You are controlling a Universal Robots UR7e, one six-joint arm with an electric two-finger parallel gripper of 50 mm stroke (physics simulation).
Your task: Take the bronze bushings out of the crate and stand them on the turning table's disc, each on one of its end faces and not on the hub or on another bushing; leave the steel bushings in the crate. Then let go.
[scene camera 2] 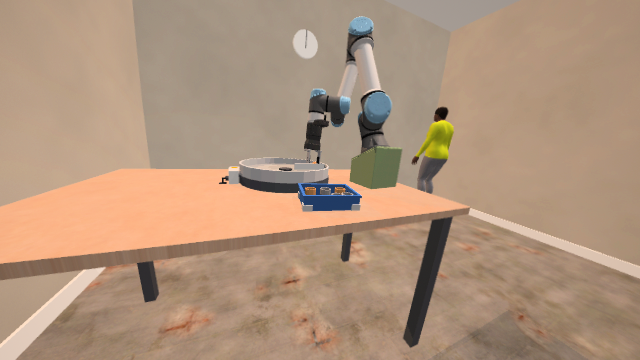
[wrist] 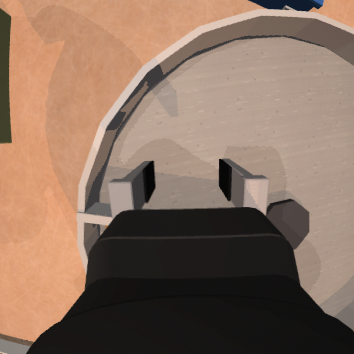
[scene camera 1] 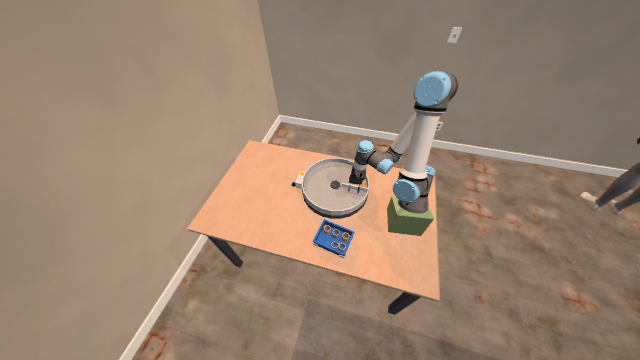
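Seen in the pictures: gripper, fingertip midpoint: [scene camera 2: 313,163] [wrist: 186,172] [scene camera 1: 353,191]; arm's base at its link origin: [scene camera 2: 375,153] [scene camera 1: 412,205].
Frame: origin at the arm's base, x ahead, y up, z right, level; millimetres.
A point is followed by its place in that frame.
Note:
A bronze bushing [scene camera 1: 364,184] @[x 265, y -70, z 138 mm] [scene camera 2: 315,162] @[x 280, y -70, z 138 mm] is partly visible behind the gripper, near the rim of the turning table's disc [scene camera 1: 320,196] @[x 516, y -106, z 15 mm] [wrist: 225,100] @[x 360, y -106, z -2 mm]; its pose is unclear. It is hidden in the wrist view. Two bronze bushings, one at the left [scene camera 1: 326,231] @[x 430, y -123, z -197 mm] [scene camera 2: 310,191] @[x 437, y -122, z -198 mm] and one at the right [scene camera 1: 345,238] @[x 320, y -118, z -216 mm] [scene camera 2: 340,190] @[x 329, y -118, z -217 mm], stand in the blue crate [scene camera 1: 318,232] @[x 471, y -116, z -216 mm] [scene camera 2: 328,204] @[x 411, y -138, z -287 mm] [wrist: 300,5] @[x 445, y -130, z -137 mm]. Several steel bushings are in there too, one of them [scene camera 1: 336,235] @[x 371, y -123, z -207 mm] [scene camera 2: 325,191] @[x 385, y -121, z -209 mm] between the bronze ones. My gripper [scene camera 1: 354,190] @[x 324, y -64, z 66 mm] [scene camera 2: 313,161] @[x 324, y -64, z 66 mm] [wrist: 186,172] @[x 324, y -64, z 66 mm] is open and empty, low over the disc, between hub and rim.
The dark hub [scene camera 1: 335,184] @[x 443, y -99, z 121 mm] [scene camera 2: 285,169] @[x 453, y -99, z 93 mm] [wrist: 289,222] @[x 448, y -99, z 115 mm] is at the disc's centre. A thin divider [scene camera 1: 346,185] @[x 373, y -81, z 115 mm] [scene camera 2: 305,166] @[x 345, y -88, z 114 mm] [wrist: 95,218] @[x 252, y -71, z 114 mm] runs beside the fingers to the raised rim [scene camera 1: 334,213] @[x 408, y -104, z -85 mm] [wrist: 200,37] @[x 326, y -82, z -46 mm]. A green pedestal [scene camera 1: 410,221] @[x 9, y -10, z -96 mm] [scene camera 2: 377,167] @[x 68, y -55, z -101 mm] [wrist: 4,80] @[x 99, y -151, z -16 mm] bears the arm.

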